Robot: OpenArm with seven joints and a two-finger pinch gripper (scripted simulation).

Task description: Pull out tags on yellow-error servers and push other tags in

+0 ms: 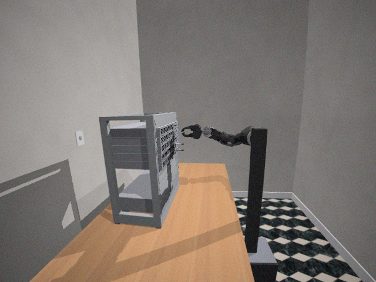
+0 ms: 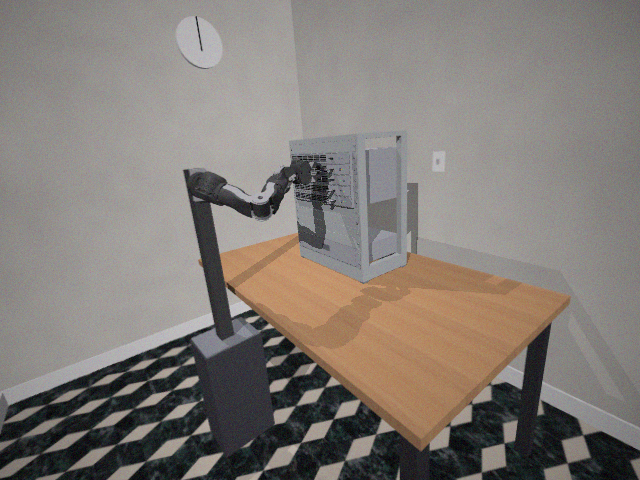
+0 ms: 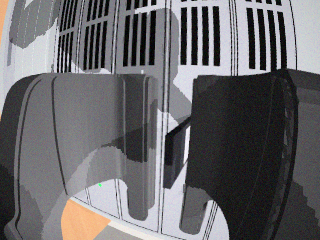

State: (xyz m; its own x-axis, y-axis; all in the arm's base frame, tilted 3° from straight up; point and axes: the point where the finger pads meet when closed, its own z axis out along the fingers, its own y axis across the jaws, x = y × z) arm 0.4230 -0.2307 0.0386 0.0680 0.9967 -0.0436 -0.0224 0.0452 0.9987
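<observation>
Right now my hand is 40 mm short of the information tag.
</observation>
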